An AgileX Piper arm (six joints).
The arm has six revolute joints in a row. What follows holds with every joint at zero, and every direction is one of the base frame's.
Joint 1 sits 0.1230 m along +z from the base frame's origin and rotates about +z.
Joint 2 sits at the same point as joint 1 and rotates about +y.
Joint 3 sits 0.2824 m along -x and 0.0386 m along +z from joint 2 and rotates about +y.
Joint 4 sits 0.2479 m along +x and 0.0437 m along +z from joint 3 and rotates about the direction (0.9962, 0, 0.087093).
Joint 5 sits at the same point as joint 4 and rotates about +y.
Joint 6 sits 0.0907 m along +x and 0.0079 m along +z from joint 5 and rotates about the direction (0.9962, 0, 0.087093).
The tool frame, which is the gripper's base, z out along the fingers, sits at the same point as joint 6; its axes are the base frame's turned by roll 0.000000, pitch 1.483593 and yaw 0.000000 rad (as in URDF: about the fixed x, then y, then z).
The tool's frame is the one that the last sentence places.
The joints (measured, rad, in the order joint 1, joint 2, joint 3, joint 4, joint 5, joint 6), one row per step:
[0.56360 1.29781 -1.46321 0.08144 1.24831 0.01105]
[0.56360 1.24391 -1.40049 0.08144 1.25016 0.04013]
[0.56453 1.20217 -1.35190 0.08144 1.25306 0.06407]
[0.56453 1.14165 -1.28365 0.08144 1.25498 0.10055]
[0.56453 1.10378 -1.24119 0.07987 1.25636 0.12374]
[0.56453 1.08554 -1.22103 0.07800 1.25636 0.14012]
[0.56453 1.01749 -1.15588 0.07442 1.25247 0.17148]
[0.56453 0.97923 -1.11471 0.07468 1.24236 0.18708]
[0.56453 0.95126 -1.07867 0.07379 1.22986 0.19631]
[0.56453 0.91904 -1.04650 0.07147 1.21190 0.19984]
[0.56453 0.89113 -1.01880 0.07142 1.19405 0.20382]
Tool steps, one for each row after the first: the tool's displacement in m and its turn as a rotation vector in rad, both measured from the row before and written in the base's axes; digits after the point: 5 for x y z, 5 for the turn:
[-0.01288 -0.00814 -0.00513 0.00631 0.01926 -0.02425]
[-0.01012 -0.00614 -0.00460 0.00448 0.01655 -0.01906]
[-0.01419 -0.00898 -0.00679 0.00938 0.02069 -0.03084]
[-0.00870 -0.00566 -0.00470 0.00464 0.01210 -0.02004]
[-0.00405 -0.00276 -0.00230 0.00386 0.00617 -0.01443]
[-0.01476 -0.00972 -0.00627 0.01314 0.00298 -0.02789]
[-0.00769 -0.00487 -0.00497 0.01046 -0.00056 -0.01396]
[-0.00514 -0.00338 -0.00534 0.00554 -0.00093 -0.00893]
[-0.00551 -0.00377 -0.00353 0.00940 -0.01503 -0.00474]
[-0.00463 -0.00298 -0.00307 0.01153 -0.01371 -0.00457]

